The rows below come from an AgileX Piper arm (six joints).
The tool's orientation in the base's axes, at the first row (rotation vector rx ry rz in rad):
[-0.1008 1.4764 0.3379]
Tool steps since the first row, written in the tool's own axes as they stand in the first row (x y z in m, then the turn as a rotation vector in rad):
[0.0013 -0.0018 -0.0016 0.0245 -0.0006 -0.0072]
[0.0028 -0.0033 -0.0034 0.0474 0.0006 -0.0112]
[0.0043 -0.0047 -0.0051 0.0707 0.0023 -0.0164]
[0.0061 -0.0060 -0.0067 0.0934 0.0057 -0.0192]
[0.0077 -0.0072 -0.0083 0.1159 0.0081 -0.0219]
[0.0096 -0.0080 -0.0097 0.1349 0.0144 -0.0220]
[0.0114 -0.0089 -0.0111 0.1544 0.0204 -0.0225]
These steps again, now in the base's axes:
[-0.0009 -0.0019 -0.0017 -0.0053 0.0014 -0.0249]
[-0.0022 -0.0036 -0.0036 -0.0082 0.0052 -0.0477]
[-0.0033 -0.0052 -0.0054 -0.0123 0.0091 -0.0710]
[-0.0044 -0.0065 -0.0075 -0.0147 0.0152 -0.0932]
[-0.0055 -0.0078 -0.0094 -0.0167 0.0204 -0.1153]
[-0.0065 -0.0087 -0.0115 -0.0174 0.0294 -0.1331]
[-0.0075 -0.0096 -0.0136 -0.0185 0.0381 -0.1515]

